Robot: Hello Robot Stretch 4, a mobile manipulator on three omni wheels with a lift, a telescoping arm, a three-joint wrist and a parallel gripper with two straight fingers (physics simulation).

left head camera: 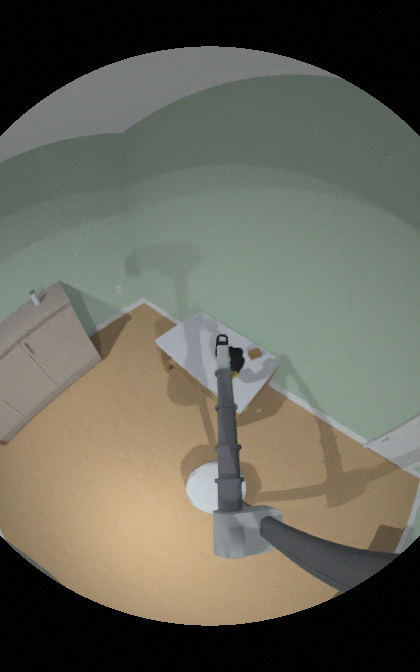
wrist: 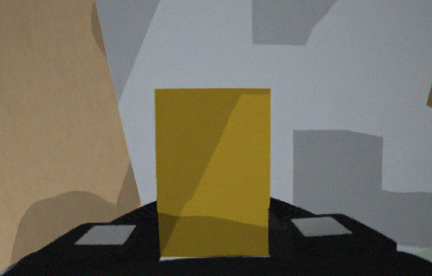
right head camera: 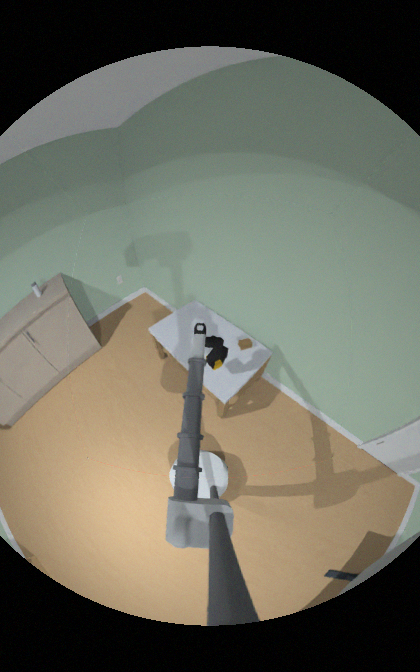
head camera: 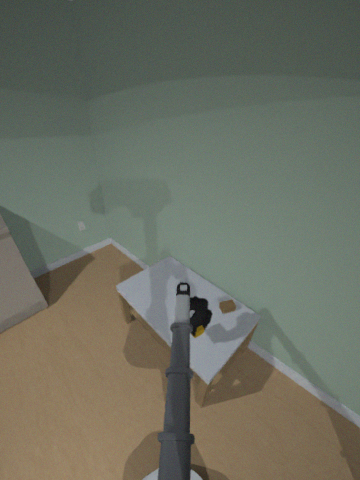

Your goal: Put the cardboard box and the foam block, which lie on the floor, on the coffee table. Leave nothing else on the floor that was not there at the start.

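Frame: origin at the robot's base, x back, y right, z up, level; centimetres.
Where they show: gripper, fingertip midpoint: (wrist: 213, 214) (head camera: 198, 332).
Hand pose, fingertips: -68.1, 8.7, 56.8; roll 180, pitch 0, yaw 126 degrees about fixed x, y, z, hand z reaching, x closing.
Observation:
Each offset is from my fingertips to the centre of the thing, as dx, dy, dz. Level surfaces: height alone.
The yellow foam block @[-2.6, -1.8, +0.7] (head camera: 199, 331) (right head camera: 218, 364) (wrist: 214, 170) is held between the fingers of my gripper (wrist: 213, 214), which is shut on it. In the left head camera view a small part of the foam block (left head camera: 235, 374) shows beside the arm. The gripper and block are above the white coffee table @[dz -14.5] (head camera: 155, 280) (left head camera: 182, 332) (right head camera: 175, 320) (wrist: 210, 40); their shadow falls on its top. The brown cardboard box @[-27.0, +21.4, -12.0] (head camera: 227, 306) (left head camera: 254, 353) (right head camera: 245, 344) lies on the table near its wall-side edge, apart from the gripper. In the wrist view a sliver of the box (wrist: 429, 97) shows at the right edge.
The green wall (head camera: 280, 215) runs along the table's far long side. A beige cabinet (head camera: 15, 280) (left head camera: 55, 350) (right head camera: 55, 340) stands at the left, with a small light object (left head camera: 35, 298) (right head camera: 36, 289) on top. A dark flat thing (right head camera: 340, 575) shows at the lower right.

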